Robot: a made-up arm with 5 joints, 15 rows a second.
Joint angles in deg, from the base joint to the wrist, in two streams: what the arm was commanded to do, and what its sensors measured. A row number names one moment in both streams.
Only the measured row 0 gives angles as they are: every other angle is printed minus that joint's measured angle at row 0.
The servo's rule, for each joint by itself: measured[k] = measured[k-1] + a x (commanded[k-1-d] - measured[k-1]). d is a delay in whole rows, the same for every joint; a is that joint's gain. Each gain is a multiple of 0.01, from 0.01 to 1. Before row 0 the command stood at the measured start. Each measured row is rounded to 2 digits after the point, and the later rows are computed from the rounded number. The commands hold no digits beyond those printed.
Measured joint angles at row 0:
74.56, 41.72, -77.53, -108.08, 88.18
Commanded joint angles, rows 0 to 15:
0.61, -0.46, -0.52, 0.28, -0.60
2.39, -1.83, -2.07, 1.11, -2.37
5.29, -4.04, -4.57, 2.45, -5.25
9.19, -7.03, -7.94, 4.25, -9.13
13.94, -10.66, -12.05, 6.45, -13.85
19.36, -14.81, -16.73, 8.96, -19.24
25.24, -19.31, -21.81, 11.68, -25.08
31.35, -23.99, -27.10, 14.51, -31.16
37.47, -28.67, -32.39, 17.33, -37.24
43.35, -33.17, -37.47, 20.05, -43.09
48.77, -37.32, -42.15, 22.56, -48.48
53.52, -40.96, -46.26, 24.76, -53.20
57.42, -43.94, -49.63, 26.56, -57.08
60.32, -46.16, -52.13, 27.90, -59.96
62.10, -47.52, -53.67, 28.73, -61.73
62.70, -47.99, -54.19, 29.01, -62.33
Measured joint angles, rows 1 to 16:
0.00, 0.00, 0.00, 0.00, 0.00
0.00, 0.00, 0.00, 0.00, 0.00
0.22, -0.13, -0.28, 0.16, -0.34
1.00, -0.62, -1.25, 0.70, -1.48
2.54, -1.61, -3.04, 1.70, -3.59
4.93, -3.18, -5.69, 3.15, -6.69
8.17, -5.35, -9.12, 5.03, -10.70
12.20, -8.09, -13.23, 7.27, -15.48
16.89, -11.34, -17.86, 9.78, -20.86
22.10, -15.01, -22.85, 12.48, -26.63
27.63, -18.97, -28.00, 15.24, -32.57
33.29, -23.09, -33.11, 17.98, -38.46
38.86, -27.22, -37.99, 20.59, -44.07
44.14, -31.20, -42.46, 22.97, -49.18
48.92, -34.89, -46.33, 25.02, -53.60
53.02, -38.16, -49.46, 26.66, -57.16
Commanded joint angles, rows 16 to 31:
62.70, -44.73, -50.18, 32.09, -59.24
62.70, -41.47, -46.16, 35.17, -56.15
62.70, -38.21, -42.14, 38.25, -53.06
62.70, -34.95, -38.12, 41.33, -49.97
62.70, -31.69, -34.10, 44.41, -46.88
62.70, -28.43, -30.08, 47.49, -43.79
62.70, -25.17, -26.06, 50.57, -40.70
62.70, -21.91, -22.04, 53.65, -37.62
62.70, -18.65, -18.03, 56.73, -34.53
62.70, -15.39, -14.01, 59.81, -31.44
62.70, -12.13, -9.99, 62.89, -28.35
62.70, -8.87, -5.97, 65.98, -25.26
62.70, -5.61, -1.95, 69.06, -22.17
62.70, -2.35, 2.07, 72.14, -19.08
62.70, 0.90, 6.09, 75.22, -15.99
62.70, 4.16, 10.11, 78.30, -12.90
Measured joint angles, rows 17 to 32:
56.29, -40.87, -51.73, 27.84, -59.72
58.60, -42.93, -53.06, 28.51, -61.18
60.08, -43.45, -51.50, 30.55, -60.09
61.02, -42.88, -48.62, 33.18, -57.88
61.62, -41.53, -45.12, 36.07, -55.18
62.01, -39.62, -41.34, 39.07, -52.26
62.26, -37.32, -37.43, 42.11, -49.25
62.42, -34.74, -33.46, 45.18, -46.19
62.52, -31.96, -29.46, 48.25, -43.12
62.58, -29.05, -25.45, 51.33, -40.04
62.62, -26.03, -21.44, 54.41, -36.95
62.65, -22.94, -17.43, 57.49, -33.86
62.67, -19.81, -13.41, 60.57, -30.77
62.68, -16.64, -9.39, 63.65, -27.68
62.69, -13.44, -5.37, 66.73, -24.59
62.69, -10.22, -1.35, 69.81, -21.50

